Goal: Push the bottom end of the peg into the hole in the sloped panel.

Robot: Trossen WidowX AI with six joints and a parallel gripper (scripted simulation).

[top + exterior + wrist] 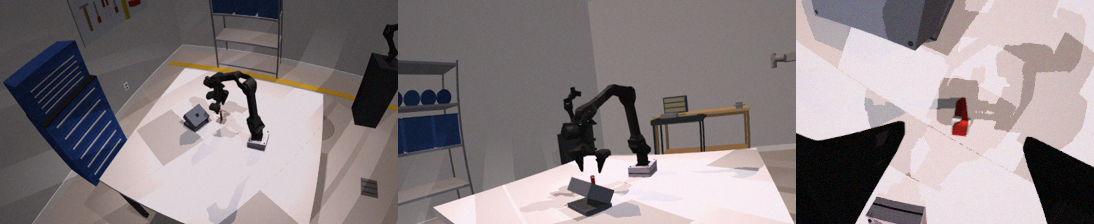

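My gripper tip is 4 cm above the red peg. Also, from my gripper tip: sloped panel: 14 cm ahead, 8 cm to the left, 3 cm below.
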